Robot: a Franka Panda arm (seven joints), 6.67 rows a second.
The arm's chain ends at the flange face. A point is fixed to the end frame.
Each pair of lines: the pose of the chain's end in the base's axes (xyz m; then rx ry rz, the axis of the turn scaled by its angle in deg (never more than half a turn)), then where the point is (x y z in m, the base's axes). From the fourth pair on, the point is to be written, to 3 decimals.
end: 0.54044, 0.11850, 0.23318, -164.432, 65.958, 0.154
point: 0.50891 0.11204 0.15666
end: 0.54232, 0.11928, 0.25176, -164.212, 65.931, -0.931
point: 0.51176 0.11276 0.17485
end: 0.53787, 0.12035, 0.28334, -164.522, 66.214, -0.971
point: 0.50713 0.11338 0.20654
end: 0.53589, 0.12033, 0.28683, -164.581, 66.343, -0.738
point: 0.505 0.113 0.210
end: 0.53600, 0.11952, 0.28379, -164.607, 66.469, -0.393
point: 0.505 0.113 0.207
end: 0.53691, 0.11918, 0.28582, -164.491, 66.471, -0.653
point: 0.506 0.112 0.209
